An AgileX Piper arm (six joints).
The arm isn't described. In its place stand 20 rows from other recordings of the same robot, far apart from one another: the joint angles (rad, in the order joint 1, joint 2, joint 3, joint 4, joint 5, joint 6), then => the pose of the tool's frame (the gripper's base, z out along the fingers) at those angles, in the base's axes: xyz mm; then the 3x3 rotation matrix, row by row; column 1 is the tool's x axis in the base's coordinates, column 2 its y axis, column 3 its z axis.
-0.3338 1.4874 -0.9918 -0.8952 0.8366 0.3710 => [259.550, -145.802, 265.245], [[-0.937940, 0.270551, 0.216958], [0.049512, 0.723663, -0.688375], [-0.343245, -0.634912, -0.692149]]
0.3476 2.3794 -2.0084 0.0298 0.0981 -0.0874 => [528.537, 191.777, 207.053], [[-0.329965, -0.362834, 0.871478], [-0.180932, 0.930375, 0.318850], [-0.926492, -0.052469, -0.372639]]
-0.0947 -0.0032 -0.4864 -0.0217 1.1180 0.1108 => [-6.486, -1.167, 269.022], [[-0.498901, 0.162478, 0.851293], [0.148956, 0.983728, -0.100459], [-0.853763, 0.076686, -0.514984]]
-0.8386 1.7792 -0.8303 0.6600 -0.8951 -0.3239 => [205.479, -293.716, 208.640], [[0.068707, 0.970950, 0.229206], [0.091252, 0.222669, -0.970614], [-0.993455, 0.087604, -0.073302]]
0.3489 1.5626 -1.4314 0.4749 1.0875 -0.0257 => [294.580, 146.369, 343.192], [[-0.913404, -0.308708, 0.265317], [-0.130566, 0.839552, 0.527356], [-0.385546, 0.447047, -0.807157]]
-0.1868 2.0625 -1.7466 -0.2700 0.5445 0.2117 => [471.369, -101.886, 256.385], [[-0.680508, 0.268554, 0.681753], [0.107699, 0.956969, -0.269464], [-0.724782, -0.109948, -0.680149]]
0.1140 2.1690 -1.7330 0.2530 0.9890 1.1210 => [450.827, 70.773, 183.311], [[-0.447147, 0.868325, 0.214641], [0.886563, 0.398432, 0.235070], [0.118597, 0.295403, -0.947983]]
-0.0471 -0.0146 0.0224 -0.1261 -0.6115 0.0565 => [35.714, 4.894, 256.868], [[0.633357, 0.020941, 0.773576], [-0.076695, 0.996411, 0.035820], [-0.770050, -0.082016, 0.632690]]
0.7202 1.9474 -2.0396 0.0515 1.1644 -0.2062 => [322.533, 288.722, 362.066], [[-0.490015, -0.782468, 0.384226], [-0.675472, 0.619444, 0.400034], [-0.551020, -0.063511, -0.832072]]
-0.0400 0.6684 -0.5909 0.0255 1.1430 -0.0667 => [91.389, -1.545, 270.334], [[-0.905304, -0.020656, 0.424262], [-0.019888, 0.999783, 0.006239], [-0.424299, -0.002790, -0.905518]]
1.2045 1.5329 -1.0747 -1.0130 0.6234 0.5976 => [159.635, 290.295, 283.250], [[-0.015608, -0.720450, 0.693331], [-0.799077, 0.425799, 0.424466], [-0.601027, -0.547400, -0.582341]]
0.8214 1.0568 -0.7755 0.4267 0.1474 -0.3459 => [153.333, 172.911, 331.805], [[-0.278091, -0.750836, 0.599091], [-0.186584, 0.654038, 0.733090], [-0.942259, 0.092085, -0.321976]]
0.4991 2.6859 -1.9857 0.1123 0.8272 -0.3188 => [435.779, 246.107, -3.556], [[-0.727777, -0.681455, 0.077205], [-0.669414, 0.730329, 0.136031], [-0.149084, 0.047318, -0.987692]]
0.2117 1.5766 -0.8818 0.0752 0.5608 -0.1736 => [287.057, 65.414, 196.451], [[-0.868964, -0.322539, 0.375328], [-0.298836, 0.946534, 0.121536], [-0.394460, -0.006551, -0.918890]]
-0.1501 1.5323 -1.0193 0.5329 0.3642 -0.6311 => [329.807, -33.224, 262.580], [[-0.665456, -0.069803, 0.743166], [-0.025725, 0.997171, 0.070626], [-0.745994, 0.027880, -0.665369]]
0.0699 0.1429 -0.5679 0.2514 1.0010 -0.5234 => [11.573, 19.918, 302.865], [[-0.326405, -0.406885, 0.853173], [-0.391639, 0.879703, 0.269706], [-0.860278, -0.246102, -0.446492]]
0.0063 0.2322 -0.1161 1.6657 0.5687 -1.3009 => [61.814, 49.177, 242.723], [[-0.172618, -0.513856, 0.840330], [0.313903, 0.779956, 0.541419], [-0.933632, 0.357241, 0.026666]]
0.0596 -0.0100 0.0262 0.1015 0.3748 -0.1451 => [52.311, 6.503, 171.457], [[-0.291763, -0.109774, 0.950171], [-0.068046, 0.993258, 0.093857], [-0.954067, -0.037271, -0.297265]]
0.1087 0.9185 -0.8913 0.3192 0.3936 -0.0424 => [191.791, 31.947, 379.807], [[-0.354250, -0.136852, 0.925083], [0.212126, 0.951688, 0.222019], [-0.910774, 0.274884, -0.308105]]
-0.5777 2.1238 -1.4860 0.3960 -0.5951 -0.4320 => [404.118, -286.929, 231.255], [[-0.063972, 0.711479, 0.699790], [-0.073145, 0.695997, -0.714309], [-0.995267, -0.096882, 0.007517]]
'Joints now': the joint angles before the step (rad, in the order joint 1, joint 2, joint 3, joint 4, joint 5, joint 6). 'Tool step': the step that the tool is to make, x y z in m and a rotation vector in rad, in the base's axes. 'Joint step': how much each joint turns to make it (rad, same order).
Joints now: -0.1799 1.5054 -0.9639 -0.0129 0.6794 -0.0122
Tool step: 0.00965 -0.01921 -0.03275 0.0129 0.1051 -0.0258
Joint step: -0.0569 0.1183 -0.0104 0.0051 -0.0027 -0.0361
